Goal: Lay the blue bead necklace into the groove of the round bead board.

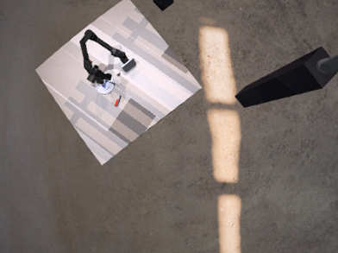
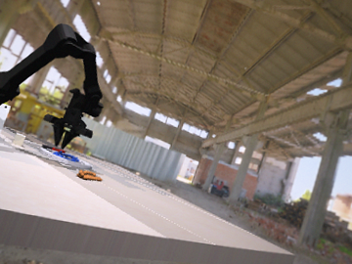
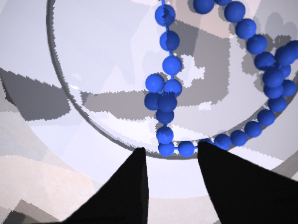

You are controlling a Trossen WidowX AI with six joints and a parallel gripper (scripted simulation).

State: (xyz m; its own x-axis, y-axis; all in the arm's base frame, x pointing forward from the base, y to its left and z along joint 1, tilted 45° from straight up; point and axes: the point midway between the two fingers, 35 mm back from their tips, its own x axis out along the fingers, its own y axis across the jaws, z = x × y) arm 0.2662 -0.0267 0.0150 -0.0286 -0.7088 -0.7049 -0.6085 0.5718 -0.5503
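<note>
Right now the round white bead board is 50 mm ahead of my gripper tip, 20 mm to the left of it and 30 mm below it. From my gripper tip the other things lie so: small white block 130 mm behind, 30 mm to the left, 20 mm below; then red pen-like object 60 mm ahead, 250 mm to the left, 30 mm below.
</note>
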